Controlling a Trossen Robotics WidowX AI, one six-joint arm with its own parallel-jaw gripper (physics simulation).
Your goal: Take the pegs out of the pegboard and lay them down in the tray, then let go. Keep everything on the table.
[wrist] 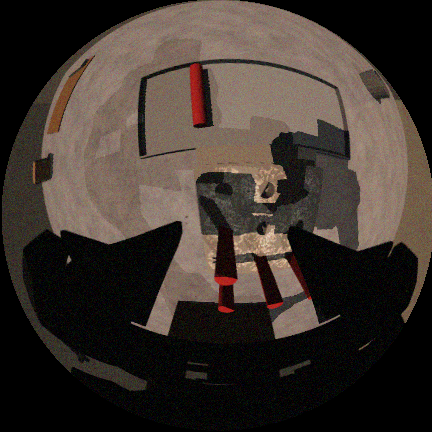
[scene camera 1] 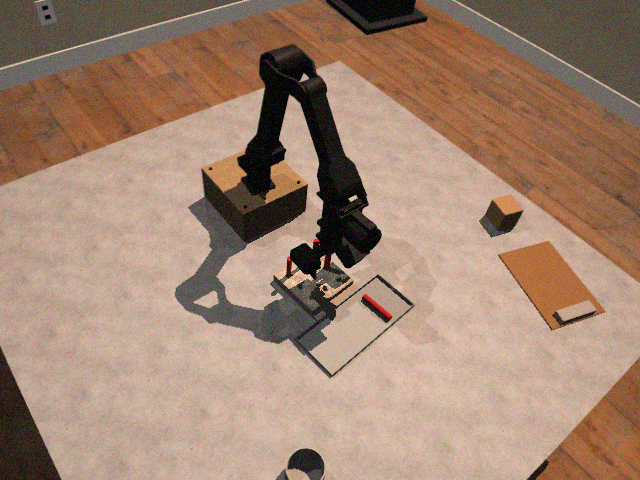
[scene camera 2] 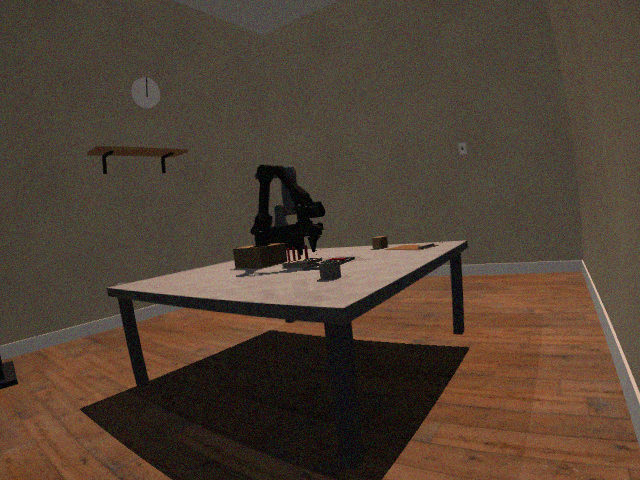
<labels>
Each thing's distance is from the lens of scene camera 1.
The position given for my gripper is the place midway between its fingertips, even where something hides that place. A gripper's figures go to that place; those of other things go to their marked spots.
my gripper (scene camera 1: 328, 267): 1.20 m
flat brown board (scene camera 1: 559, 295): 1.39 m
small brown cube (scene camera 1: 503, 212): 1.42 m
grey tray (scene camera 1: 336, 338): 1.15 m
The marked spots on the grey tray and the small brown cube are 0.56 m apart.
</labels>
